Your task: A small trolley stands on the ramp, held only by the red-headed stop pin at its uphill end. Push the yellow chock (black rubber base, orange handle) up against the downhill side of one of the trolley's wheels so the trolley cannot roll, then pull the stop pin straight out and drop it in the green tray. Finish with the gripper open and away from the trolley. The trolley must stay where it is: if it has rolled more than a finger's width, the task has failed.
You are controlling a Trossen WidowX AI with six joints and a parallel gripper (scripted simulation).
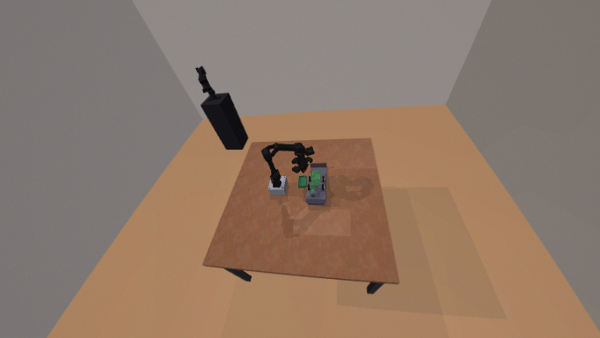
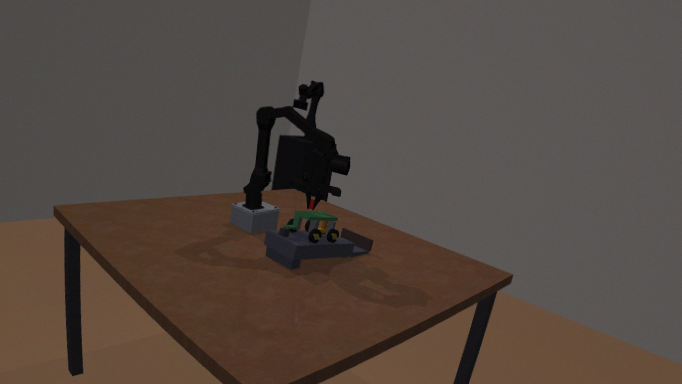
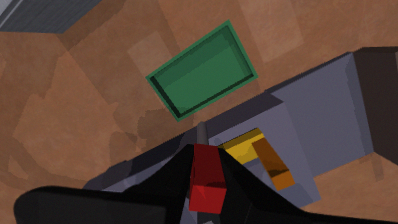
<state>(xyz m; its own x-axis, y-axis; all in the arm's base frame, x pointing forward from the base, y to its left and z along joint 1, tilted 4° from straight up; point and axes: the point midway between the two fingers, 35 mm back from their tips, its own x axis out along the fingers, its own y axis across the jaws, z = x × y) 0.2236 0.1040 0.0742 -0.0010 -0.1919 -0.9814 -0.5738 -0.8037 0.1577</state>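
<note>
Right now my gripper tip is right at the stop pin. The rest, counted from my gripper tip: yellow-orange chock (5 cm ahead, 1 cm to the left, 5 cm below); green tray (3 cm behind, 14 cm below); trolley (11 cm ahead, 8 cm to the right, 2 cm below).
</note>
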